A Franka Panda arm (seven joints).
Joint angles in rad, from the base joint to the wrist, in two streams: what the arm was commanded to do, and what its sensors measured. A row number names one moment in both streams.
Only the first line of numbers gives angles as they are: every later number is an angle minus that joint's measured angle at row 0.
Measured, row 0:
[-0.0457 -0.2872 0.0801 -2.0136 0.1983 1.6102 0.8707]
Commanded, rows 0 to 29:
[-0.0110 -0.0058 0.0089 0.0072 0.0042 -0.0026 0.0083]
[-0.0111 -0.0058 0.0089 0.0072 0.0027 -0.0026 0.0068]
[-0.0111 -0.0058 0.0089 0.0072 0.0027 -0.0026 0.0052]
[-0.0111 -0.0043 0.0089 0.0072 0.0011 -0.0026 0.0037]
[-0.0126 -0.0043 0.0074 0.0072 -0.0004 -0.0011 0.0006]
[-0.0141 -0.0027 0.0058 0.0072 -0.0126 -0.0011 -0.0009]
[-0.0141 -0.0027 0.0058 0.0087 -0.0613 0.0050 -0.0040]
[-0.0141 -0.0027 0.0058 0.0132 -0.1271 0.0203 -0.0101]
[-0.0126 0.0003 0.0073 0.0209 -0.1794 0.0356 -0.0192]
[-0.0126 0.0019 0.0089 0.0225 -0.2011 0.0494 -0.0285]
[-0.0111 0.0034 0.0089 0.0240 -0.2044 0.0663 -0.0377]
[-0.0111 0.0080 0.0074 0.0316 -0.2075 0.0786 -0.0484]
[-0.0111 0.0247 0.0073 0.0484 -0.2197 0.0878 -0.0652]
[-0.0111 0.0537 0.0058 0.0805 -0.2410 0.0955 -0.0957]
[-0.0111 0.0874 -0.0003 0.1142 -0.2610 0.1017 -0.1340]
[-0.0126 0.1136 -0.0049 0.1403 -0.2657 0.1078 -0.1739]
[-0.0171 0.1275 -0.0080 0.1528 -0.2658 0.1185 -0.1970]
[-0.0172 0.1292 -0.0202 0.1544 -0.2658 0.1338 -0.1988]
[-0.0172 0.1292 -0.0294 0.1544 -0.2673 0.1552 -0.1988]
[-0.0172 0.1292 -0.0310 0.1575 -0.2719 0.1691 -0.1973]
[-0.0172 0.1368 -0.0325 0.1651 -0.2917 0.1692 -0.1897]
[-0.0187 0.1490 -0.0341 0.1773 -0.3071 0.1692 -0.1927]
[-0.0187 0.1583 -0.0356 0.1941 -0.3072 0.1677 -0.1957]
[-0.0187 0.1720 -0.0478 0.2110 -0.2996 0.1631 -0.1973]
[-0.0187 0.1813 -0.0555 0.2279 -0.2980 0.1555 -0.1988]
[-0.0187 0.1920 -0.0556 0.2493 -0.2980 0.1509 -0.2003]
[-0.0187 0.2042 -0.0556 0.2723 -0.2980 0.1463 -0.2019]
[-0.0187 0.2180 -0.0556 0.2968 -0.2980 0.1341 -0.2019]
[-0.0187 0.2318 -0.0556 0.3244 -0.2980 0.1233 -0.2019]
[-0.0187 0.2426 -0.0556 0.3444 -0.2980 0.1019 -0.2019]
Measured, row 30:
[-0.0170 0.1883 -0.0583 0.2462 -0.2853 0.1629 -0.1857]
